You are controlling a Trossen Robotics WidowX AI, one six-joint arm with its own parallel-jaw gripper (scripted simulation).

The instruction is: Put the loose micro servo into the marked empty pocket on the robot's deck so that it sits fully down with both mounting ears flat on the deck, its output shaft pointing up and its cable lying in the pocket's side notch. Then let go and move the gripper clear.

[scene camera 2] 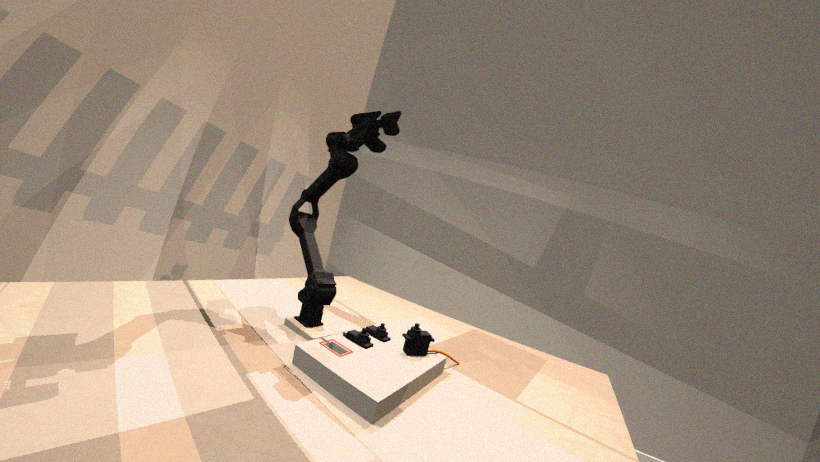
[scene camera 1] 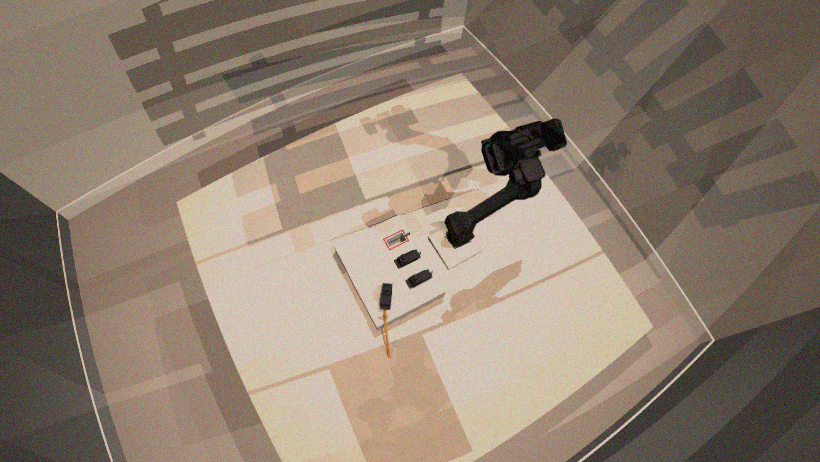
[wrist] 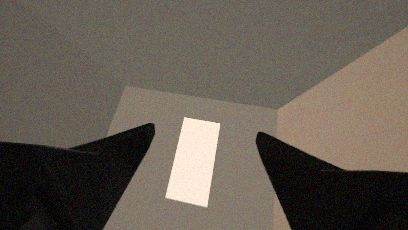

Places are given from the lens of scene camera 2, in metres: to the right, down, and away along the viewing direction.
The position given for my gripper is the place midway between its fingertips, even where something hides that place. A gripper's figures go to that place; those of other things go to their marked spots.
my gripper (scene camera 2: pixel 390 112): -0.06, -0.39, 0.90
micro servo (scene camera 2: pixel 417 342): 0.02, 0.28, 0.68
deck (scene camera 2: pixel 372 382): -0.07, 0.29, 0.52
The marked spots on the micro servo and the deck are 0.19 m apart.
